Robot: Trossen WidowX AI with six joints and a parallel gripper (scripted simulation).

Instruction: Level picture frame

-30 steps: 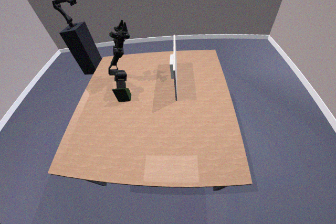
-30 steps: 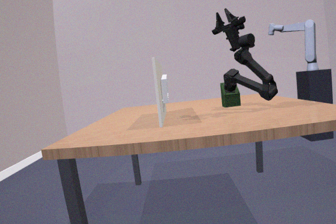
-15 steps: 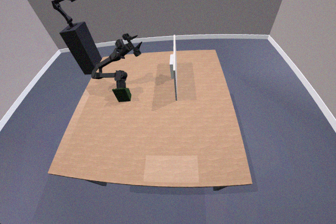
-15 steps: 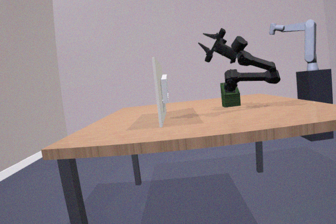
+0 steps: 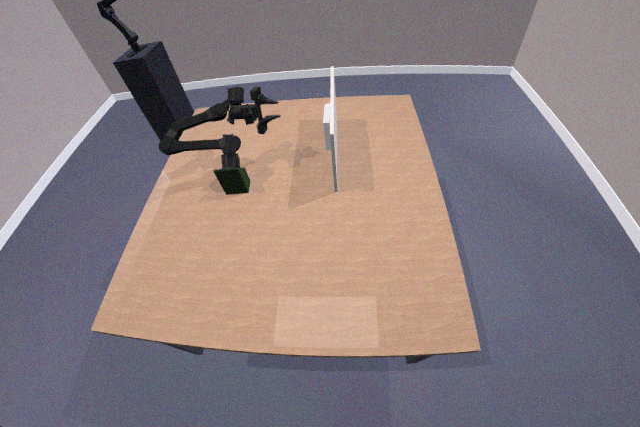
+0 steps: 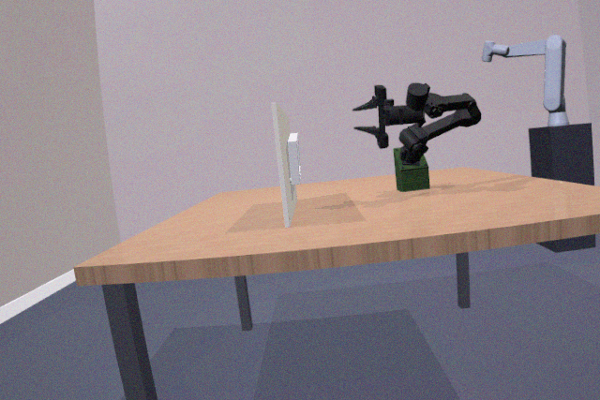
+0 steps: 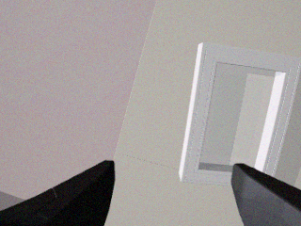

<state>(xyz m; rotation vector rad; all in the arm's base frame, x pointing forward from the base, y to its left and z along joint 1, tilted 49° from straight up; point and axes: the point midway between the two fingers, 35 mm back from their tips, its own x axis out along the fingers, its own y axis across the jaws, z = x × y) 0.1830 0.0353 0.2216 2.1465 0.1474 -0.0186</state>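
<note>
Right now the picture frame is 20 cm ahead of my gripper tip, 1 cm to the left of it and 10 cm below it. Also, from my gripper tip: wall panel 21 cm ahead, 2 cm to the left, 11 cm below.
</note>
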